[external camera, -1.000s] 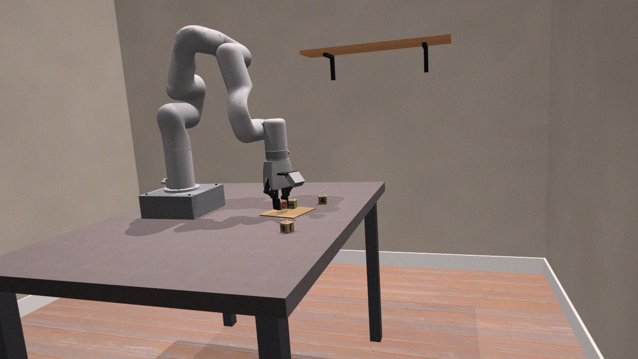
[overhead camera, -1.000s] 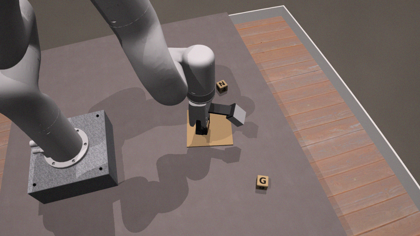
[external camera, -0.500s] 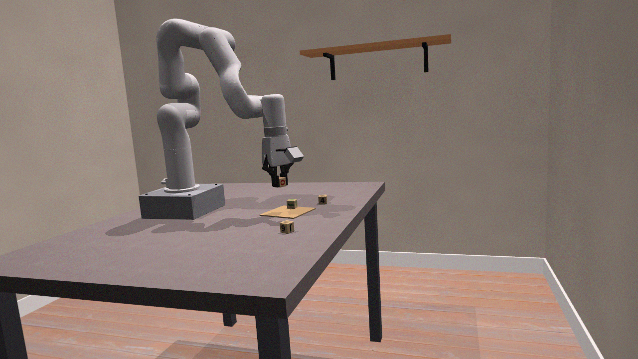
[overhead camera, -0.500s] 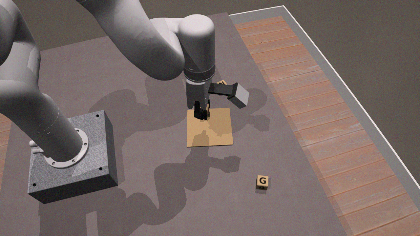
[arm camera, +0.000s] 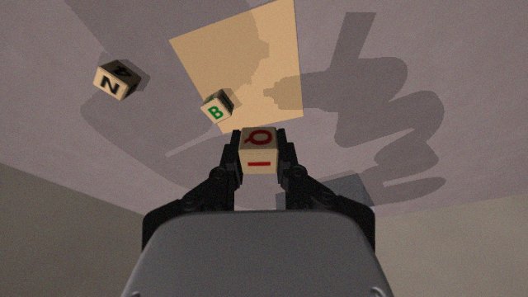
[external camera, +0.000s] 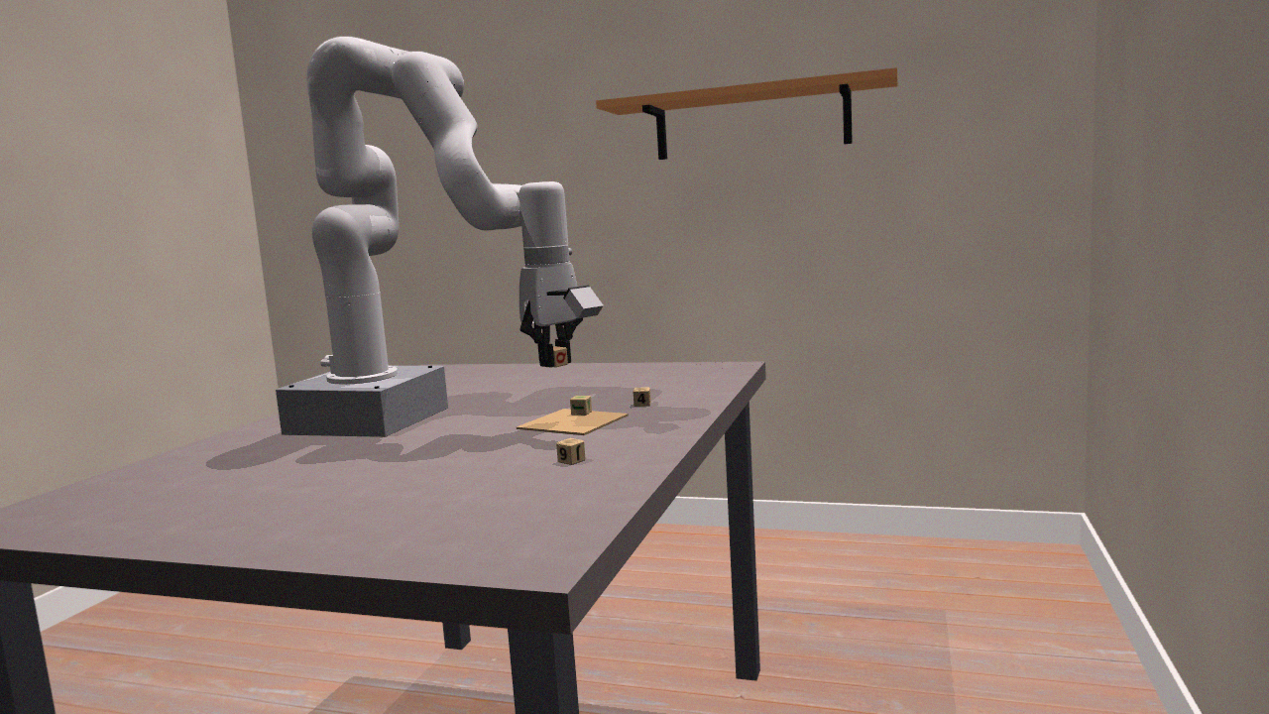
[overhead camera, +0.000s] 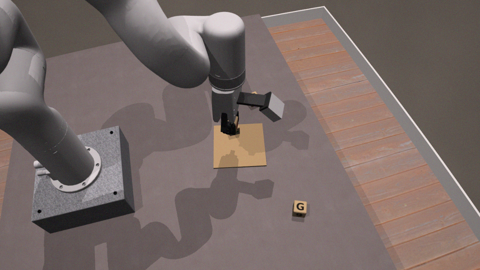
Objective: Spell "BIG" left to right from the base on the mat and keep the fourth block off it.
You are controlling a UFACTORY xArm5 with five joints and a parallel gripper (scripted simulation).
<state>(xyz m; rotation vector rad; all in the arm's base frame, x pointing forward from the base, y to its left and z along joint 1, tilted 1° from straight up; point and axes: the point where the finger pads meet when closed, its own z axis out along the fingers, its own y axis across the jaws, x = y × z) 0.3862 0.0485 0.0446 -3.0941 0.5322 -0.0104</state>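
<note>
Right now the tan mat is 20 mm ahead of my hand, 10 mm to the left of it and 120 mm below it. From my hand the other things lie so: B block: 10 mm ahead, 60 mm to the left, 110 mm below; G block: 130 mm ahead, 200 mm to the right, 110 mm below.
</note>
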